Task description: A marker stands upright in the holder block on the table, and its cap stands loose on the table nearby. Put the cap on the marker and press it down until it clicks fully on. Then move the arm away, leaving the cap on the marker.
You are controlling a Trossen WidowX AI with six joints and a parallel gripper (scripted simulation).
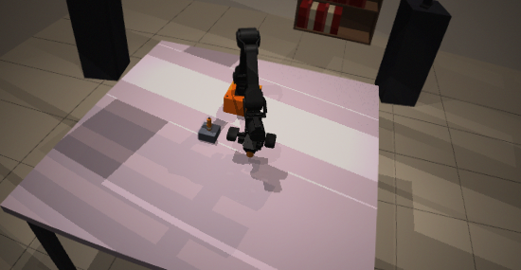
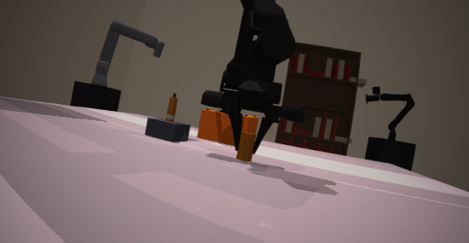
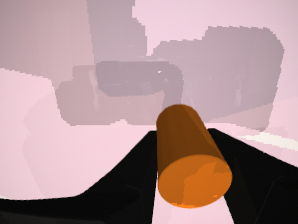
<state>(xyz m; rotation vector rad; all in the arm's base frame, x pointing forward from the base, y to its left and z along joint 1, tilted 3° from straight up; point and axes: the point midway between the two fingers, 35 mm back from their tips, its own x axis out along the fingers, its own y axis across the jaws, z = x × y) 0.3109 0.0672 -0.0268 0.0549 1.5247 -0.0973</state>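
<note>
My gripper tip is 9 cm past the holder block and 18 cm to the left of it. Round my gripper tip: orange cap: 1 cm above.
</note>
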